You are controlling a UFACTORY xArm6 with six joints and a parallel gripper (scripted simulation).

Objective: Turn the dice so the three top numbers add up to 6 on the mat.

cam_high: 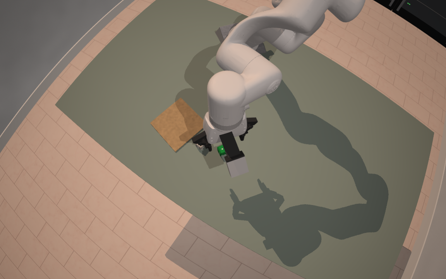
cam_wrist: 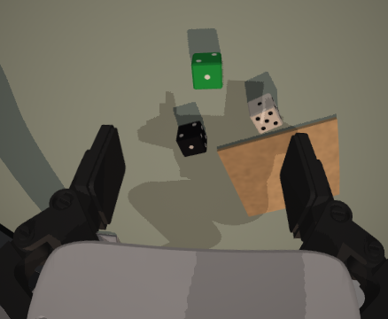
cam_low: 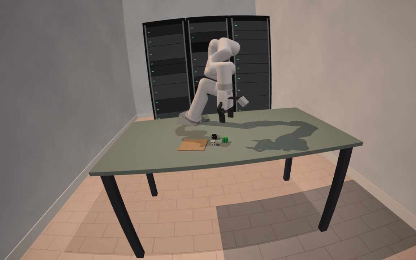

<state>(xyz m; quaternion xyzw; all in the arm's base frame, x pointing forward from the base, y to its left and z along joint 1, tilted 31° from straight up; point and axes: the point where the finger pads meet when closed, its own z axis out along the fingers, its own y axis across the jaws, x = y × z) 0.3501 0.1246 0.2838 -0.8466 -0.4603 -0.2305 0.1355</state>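
Now: hand 13 cm above the green die, 1 cm to the left of it and 1 cm past it. Round my hand: white die (13 cm below, 8 cm to the right, 2 cm ahead); then black die (13 cm below, 8 cm to the right, 6 cm behind); then brown mat (19 cm to the right, 14 cm below, 2 cm ahead).
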